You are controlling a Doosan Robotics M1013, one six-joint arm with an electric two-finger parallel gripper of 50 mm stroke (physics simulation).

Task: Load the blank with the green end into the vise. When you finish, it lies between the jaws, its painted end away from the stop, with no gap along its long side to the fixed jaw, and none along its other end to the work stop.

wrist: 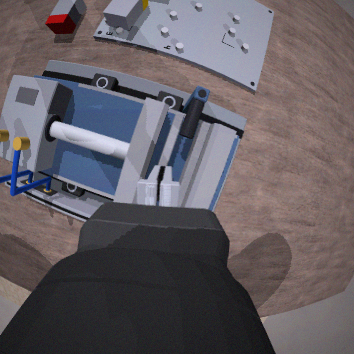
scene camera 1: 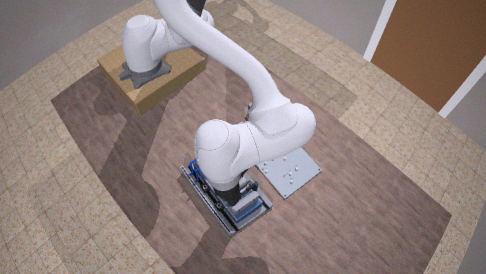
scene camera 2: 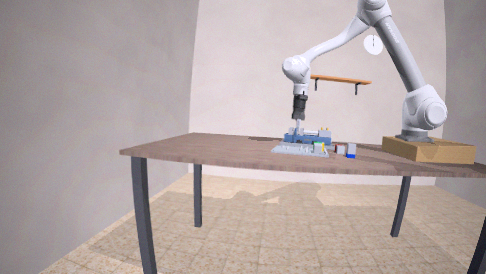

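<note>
The green-ended blank (scene camera 2: 318, 147) stands at the plate's right part in scene camera 2; its green end does not show in the wrist view. The blue and grey vise (scene camera 1: 248, 212) (scene camera 2: 307, 139) (wrist: 87, 107) lies under my gripper (scene camera 2: 298, 129) (wrist: 161, 177). In the wrist view its moving jaw (wrist: 142, 150) and fixed jaw (wrist: 202, 162) stand apart, and a blue arm with a black rod (wrist: 192, 119) reaches in at their plate-side end. My gripper is shut, fingertips nearly together over the space between the jaws. I see no blank between the fingers; what lies under them is hidden.
The pinned grey plate (scene camera 1: 281, 186) (scene camera 2: 284, 149) (wrist: 215, 57) lies beside the vise. A yellow-ended blank (wrist: 122, 12) is on it. A red-ended blank (scene camera 2: 340, 149) (wrist: 61, 23) and a blue-ended blank (scene camera 2: 351, 150) stand nearby. Blue pipes (scene camera 1: 194, 171) (wrist: 17, 170) rise at the vise's screw end.
</note>
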